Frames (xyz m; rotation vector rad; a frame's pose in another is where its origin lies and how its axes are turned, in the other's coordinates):
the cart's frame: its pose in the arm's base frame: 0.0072 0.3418 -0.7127 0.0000 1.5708 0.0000
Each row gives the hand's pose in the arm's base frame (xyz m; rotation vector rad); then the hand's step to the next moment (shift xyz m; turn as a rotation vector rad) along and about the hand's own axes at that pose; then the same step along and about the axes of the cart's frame.
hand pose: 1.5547 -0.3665 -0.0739 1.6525 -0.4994 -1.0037
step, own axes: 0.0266 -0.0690 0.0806 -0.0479 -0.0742 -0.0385
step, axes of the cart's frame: 0.0784 -0.0440 -0.0624 0.0497 0.0822 -0.0074
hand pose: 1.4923 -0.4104 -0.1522 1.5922 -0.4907 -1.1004
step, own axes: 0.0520 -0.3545 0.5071 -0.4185 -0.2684 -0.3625
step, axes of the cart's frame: 0.3378 -0.1955 -0.4829 0.0859 0.6078 0.0427
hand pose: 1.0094 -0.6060 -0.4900 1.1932 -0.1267 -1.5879
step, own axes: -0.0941 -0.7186 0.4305 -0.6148 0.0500 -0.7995
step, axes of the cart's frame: 0.1767 0.1573 -0.8091 -0.0185 0.8415 0.5578
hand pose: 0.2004 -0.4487 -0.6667 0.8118 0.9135 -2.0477
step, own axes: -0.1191 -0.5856 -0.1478 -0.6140 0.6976 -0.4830
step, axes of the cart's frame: -0.2065 0.4392 -0.3787 0.0257 0.2807 1.0087
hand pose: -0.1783 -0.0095 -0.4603 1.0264 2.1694 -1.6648
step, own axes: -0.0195 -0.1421 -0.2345 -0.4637 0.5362 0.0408
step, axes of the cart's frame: -0.1971 0.1903 -0.0221 0.1619 -0.1573 0.6732
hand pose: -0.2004 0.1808 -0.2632 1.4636 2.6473 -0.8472
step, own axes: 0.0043 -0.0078 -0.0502 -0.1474 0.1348 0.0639
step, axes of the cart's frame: -0.0454 0.0229 0.0040 0.0788 -0.0881 0.1732
